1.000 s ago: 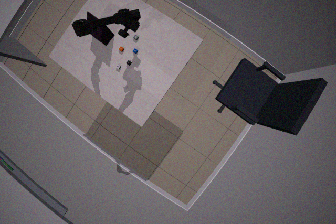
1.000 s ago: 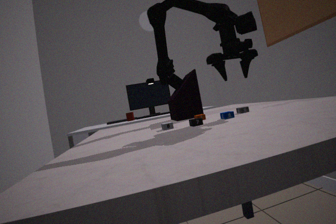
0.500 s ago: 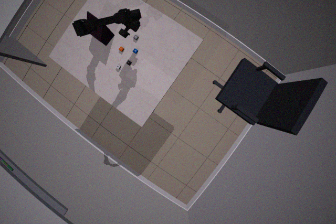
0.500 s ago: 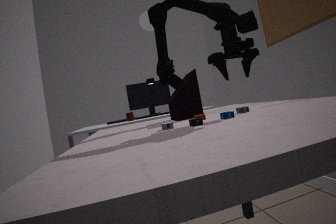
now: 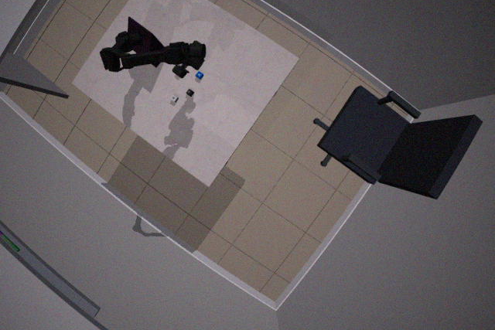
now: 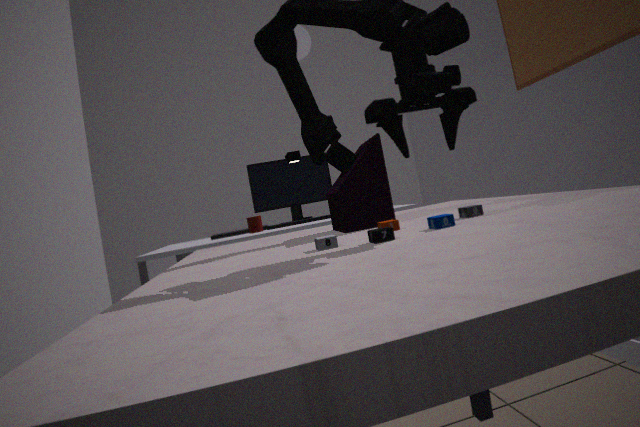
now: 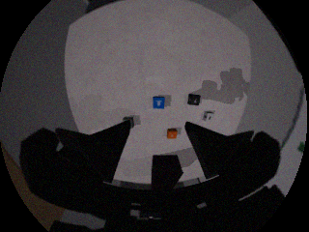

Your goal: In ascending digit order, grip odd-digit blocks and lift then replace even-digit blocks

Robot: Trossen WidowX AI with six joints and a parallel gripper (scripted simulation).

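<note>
Right now the orange block is 110 mm behind my gripper tip, 50 mm to the right of it and 120 mm below it. Also, from my gripper tip: light grey block 60 mm behind, 190 mm to the right, 120 mm below; blue block 10 mm ahead, 10 mm to the right, 120 mm below; black block 10 mm ahead, 120 mm to the right, 120 mm below.
</note>
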